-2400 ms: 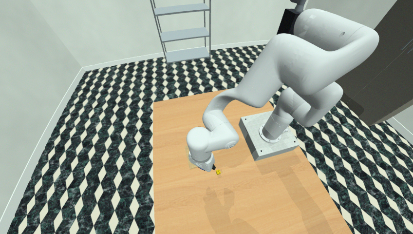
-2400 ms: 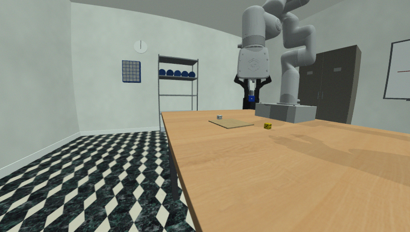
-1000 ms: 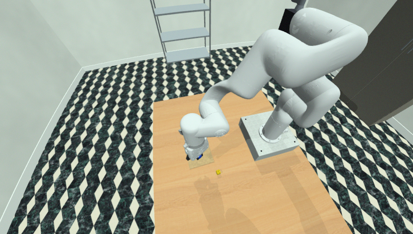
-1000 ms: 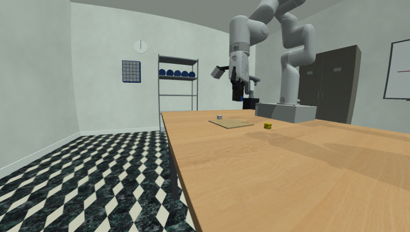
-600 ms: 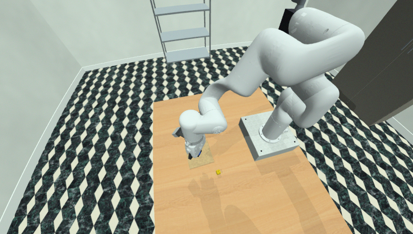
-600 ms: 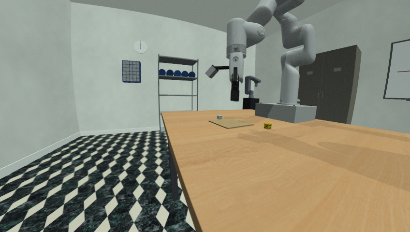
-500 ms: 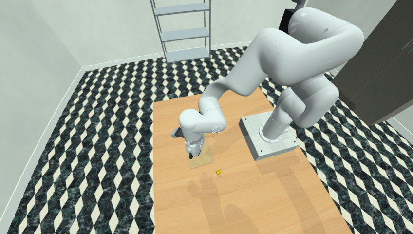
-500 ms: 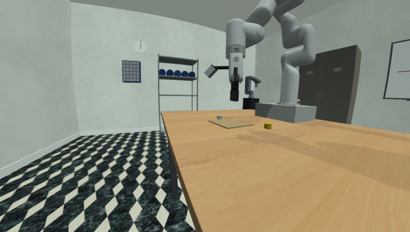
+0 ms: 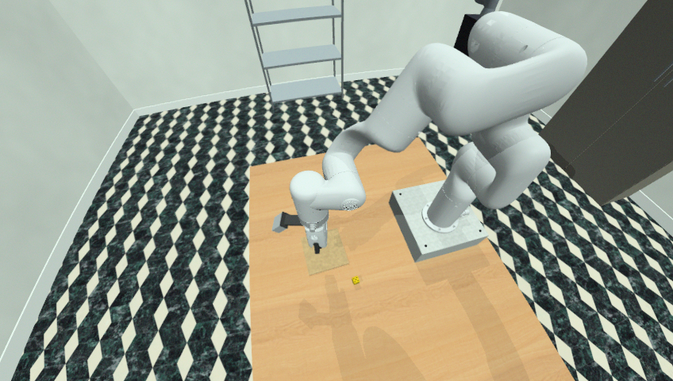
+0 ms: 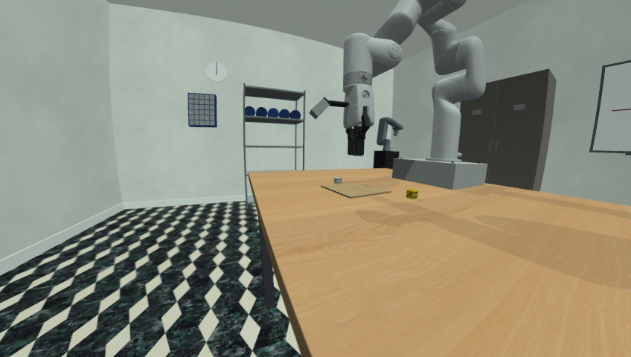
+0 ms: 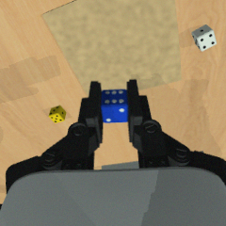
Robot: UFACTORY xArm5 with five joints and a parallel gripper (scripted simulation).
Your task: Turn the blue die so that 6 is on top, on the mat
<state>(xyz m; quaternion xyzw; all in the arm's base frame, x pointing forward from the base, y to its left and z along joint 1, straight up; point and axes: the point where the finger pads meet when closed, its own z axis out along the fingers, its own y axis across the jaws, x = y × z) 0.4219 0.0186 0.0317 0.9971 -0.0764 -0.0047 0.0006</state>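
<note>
Now: hand 1 cm past the tan mat, 1 cm to the left of it and 11 cm above it. The rest, counted from my hand: yellow die (9 cm behind, 11 cm to the left, 11 cm below); then blue die (1 cm behind, 1 cm below); then white die (1 cm behind, 11 cm to the right, 11 cm below).
</note>
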